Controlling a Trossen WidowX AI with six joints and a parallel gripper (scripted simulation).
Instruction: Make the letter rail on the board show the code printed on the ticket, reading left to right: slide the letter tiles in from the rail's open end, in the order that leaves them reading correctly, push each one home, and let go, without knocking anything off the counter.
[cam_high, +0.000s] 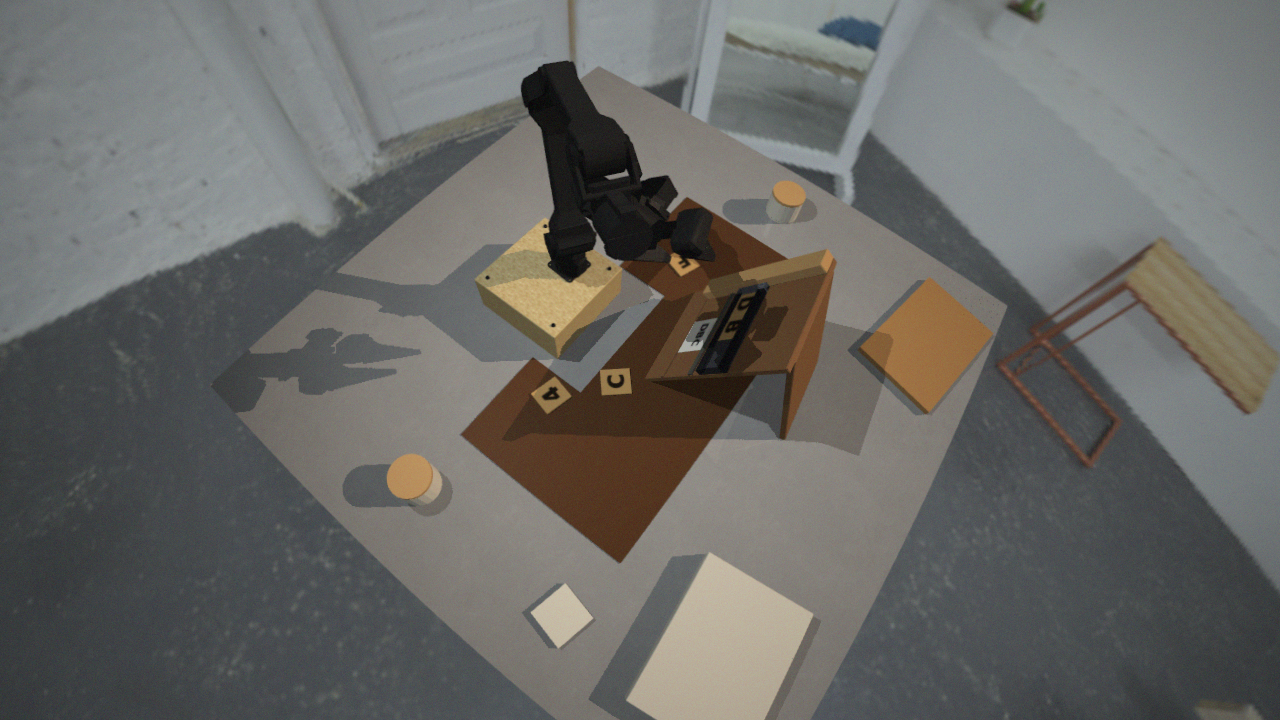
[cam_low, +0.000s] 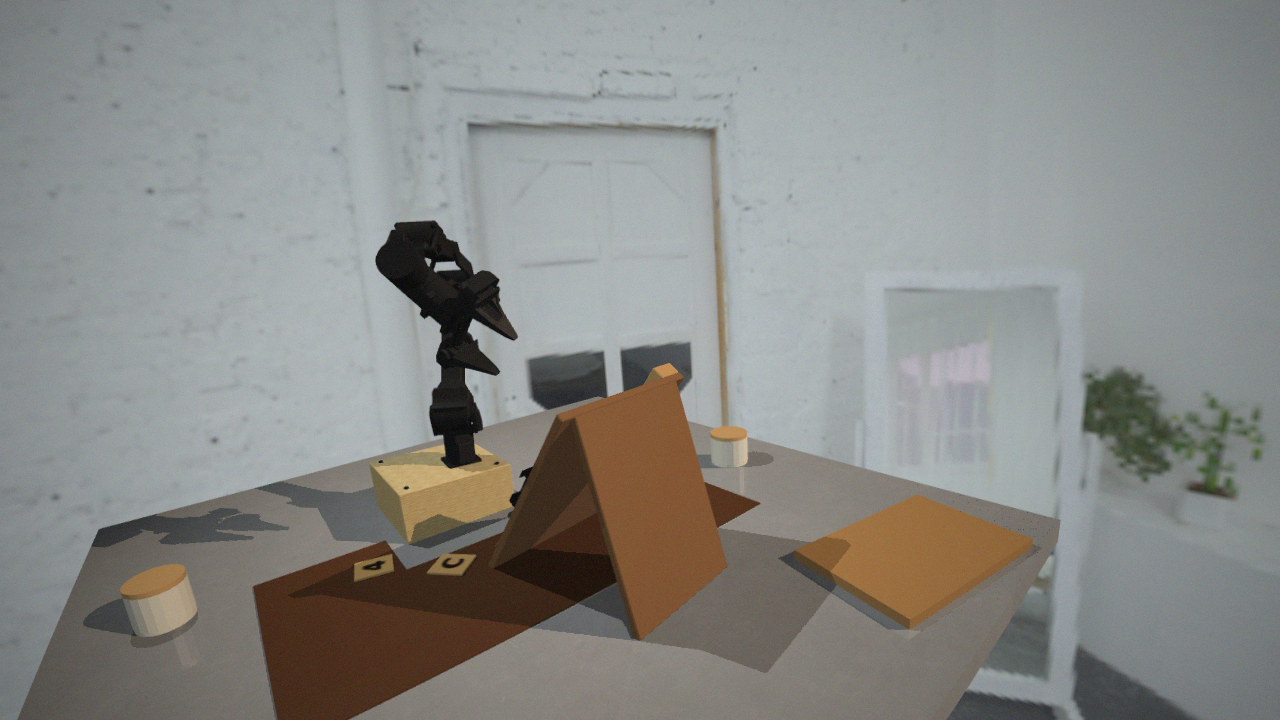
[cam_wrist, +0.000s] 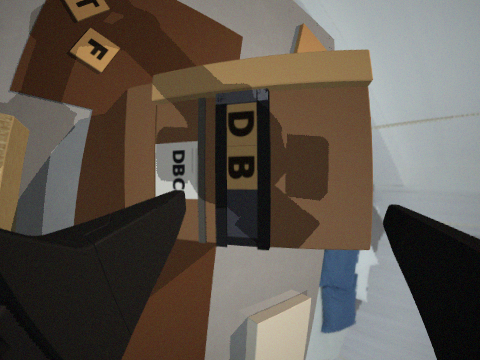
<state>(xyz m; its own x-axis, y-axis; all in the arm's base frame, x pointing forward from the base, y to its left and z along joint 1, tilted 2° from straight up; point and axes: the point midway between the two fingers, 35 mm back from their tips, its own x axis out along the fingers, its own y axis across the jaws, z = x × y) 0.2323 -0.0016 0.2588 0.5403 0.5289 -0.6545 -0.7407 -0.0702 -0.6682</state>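
My gripper tip is 3 cm past the C tile, 12 cm to the left of it and 32 cm above it. Also, from my gripper tip: brown mat: 5 cm behind, 3 cm to the right, 32 cm below; D tile: 8 cm ahead, 10 cm to the left, 16 cm below; white ticket: 4 cm ahead, 3 cm to the left, 24 cm below.
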